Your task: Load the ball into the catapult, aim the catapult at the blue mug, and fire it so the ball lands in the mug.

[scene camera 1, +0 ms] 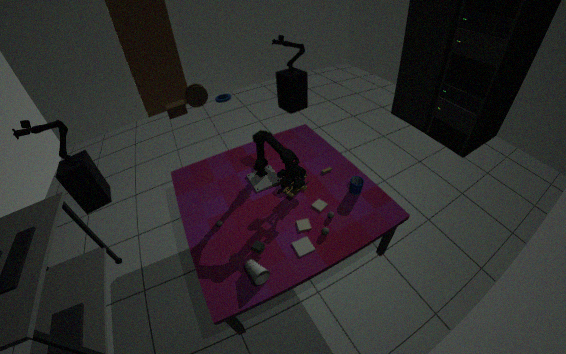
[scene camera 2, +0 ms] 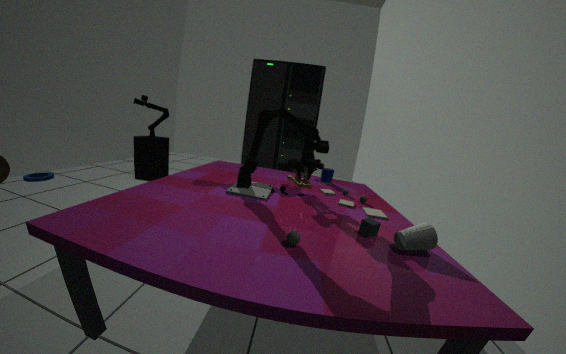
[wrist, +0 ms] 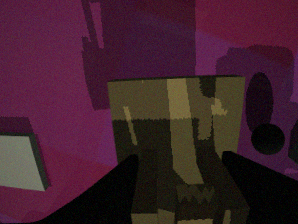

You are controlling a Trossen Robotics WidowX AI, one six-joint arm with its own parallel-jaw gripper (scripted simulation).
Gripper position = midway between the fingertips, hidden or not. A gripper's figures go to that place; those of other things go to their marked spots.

Labels:
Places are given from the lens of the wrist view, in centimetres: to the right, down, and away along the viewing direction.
my gripper [wrist: 180, 160]: 2, 3, 9
dark ball [wrist: 267, 139]: 11, 2, 15

